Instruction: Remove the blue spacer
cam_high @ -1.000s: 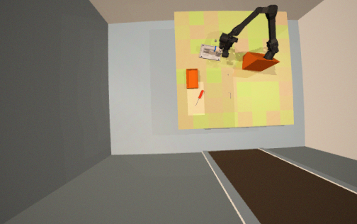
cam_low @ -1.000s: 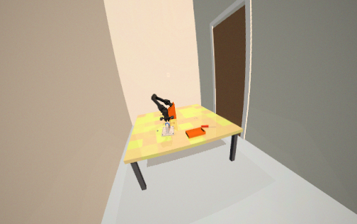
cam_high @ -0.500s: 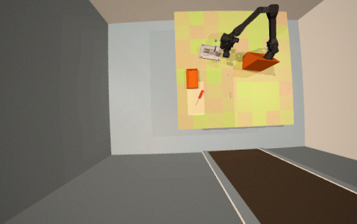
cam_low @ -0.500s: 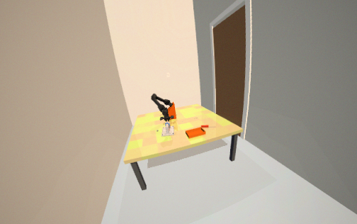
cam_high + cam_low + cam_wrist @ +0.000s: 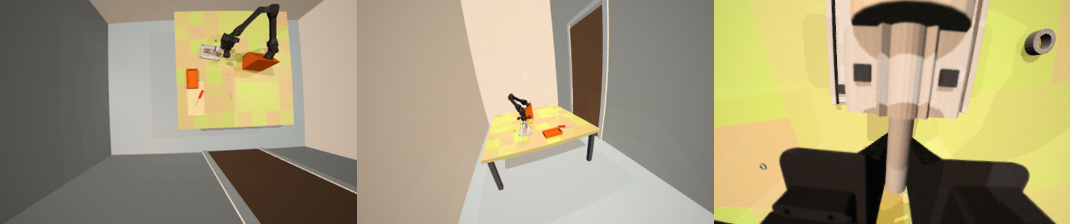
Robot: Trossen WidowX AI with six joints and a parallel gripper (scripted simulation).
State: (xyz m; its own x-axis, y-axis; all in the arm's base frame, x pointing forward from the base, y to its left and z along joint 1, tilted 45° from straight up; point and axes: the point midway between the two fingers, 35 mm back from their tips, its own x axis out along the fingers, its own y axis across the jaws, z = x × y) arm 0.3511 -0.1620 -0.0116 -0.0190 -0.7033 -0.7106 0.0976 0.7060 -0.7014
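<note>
The blue spacer is 110 mm ahead of my gripper tip, 10 mm to the right of it and 30 mm above it. Round my gripper tip: grey piece 80 mm ahead, 150 mm to the right, 40 mm below; then orange tray 320 mm ahead, 290 mm to the left, 40 mm below; then fixture 140 mm ahead, 10 mm to the right.
</note>
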